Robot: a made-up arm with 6 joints.
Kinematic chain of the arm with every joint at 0, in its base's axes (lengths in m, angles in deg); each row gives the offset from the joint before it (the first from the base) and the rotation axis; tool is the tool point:
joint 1: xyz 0 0 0.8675 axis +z
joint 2: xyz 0.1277 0 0 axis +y
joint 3: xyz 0 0 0.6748 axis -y
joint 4: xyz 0 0 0.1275 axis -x
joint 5: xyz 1.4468 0 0 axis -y
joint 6: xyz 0.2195 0 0 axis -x
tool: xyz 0 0 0
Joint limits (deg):
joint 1: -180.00..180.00
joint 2: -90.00..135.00
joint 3: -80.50..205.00
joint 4: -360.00..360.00
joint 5: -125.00..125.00
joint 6: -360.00..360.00
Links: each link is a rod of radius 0.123 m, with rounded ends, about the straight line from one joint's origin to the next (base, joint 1, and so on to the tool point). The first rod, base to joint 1, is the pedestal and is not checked.
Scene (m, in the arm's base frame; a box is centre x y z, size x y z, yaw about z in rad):
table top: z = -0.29
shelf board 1: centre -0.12 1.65 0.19 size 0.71 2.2 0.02 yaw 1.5
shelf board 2: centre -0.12 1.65 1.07 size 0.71 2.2 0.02 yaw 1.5
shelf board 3: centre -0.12 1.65 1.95 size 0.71 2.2 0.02 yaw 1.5
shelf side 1: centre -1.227 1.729 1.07 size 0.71 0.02 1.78 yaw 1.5
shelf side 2: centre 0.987 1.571 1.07 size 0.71 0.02 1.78 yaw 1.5
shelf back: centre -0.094 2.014 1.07 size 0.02 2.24 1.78 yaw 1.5
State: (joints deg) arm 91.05 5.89 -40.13 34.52 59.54 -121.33
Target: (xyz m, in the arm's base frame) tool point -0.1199 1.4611 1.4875
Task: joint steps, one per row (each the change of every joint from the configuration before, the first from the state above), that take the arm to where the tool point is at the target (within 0.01 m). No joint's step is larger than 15 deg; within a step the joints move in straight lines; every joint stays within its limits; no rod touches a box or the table.
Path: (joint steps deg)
1: 0.37 -9.09 -9.61 1.33 12.03 0.00
2: 0.37 -9.09 -9.61 1.33 12.03 0.00
3: 0.37 -9.08 -9.60 1.33 12.03 0.00
4: 0.37 -9.09 -9.61 1.33 12.03 0.00
5: -0.20 -12.64 4.43 -0.58 -1.46 0.00
6: -0.19 -12.65 4.44 -0.58 -1.47 0.00
7: -0.20 -12.64 4.43 -0.58 -1.46 0.00
8: -0.40 12.08 8.48 -1.01 -9.48 0.00
9: -0.41 12.07 8.47 -1.01 -9.47 0.00
10: -0.40 12.07 8.47 -1.00 -9.48 0.00
11: -0.41 12.08 8.47 -1.01 -9.48 0.00

